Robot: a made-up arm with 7 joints.
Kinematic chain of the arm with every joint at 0, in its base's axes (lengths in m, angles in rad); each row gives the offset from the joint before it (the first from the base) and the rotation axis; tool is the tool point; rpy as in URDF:
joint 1: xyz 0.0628 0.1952 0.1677 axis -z
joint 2: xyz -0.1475 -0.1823 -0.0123 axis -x
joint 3: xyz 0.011 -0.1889 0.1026 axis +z
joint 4: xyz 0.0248 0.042 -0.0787 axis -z
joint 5: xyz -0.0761 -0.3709 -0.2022 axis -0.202 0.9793 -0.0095
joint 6: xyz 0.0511 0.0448 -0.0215 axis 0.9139 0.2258 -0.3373
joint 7: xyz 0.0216 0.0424 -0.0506 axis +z
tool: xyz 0.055 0.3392 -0.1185 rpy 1.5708 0 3.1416
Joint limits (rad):
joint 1: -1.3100..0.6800
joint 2: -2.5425..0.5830
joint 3: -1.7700..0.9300
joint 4: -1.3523..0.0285
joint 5: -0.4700..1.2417
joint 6: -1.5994..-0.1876
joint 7: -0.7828..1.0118
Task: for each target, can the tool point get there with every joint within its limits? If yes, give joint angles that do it. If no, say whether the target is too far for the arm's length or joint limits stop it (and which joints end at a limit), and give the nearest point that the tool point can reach.
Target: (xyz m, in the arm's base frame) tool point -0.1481 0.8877 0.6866
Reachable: no: joint limits stop it (at a limit: joint 1, joint 2, joint 3, joint 6) | nearest point -0.1516 0.8010 0.5781 | short by 0.139 m
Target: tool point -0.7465 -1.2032 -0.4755
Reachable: no: too far | nearest point -0.4730 -0.7307 -0.2332 | short by 0.597 m
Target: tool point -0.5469 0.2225 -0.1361
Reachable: yes | joints -0.3442 -1.8352 -0.7458 -0.6527 0.9121 -0.6841 0.7635
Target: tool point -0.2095 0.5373 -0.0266
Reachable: yes | joints -0.7008 -1.7524 -0.1488 -0.2504 0.2558 -0.7514 -0.5410
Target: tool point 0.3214 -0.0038 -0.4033
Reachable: yes | joints -0.3883 -0.1939 0.3018 -0.2664 -0.1481 -1.1310 -0.3775
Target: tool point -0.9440 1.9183 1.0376
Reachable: no: too far | nearest point -0.3411 0.8746 0.4215 | short by 1.354 m
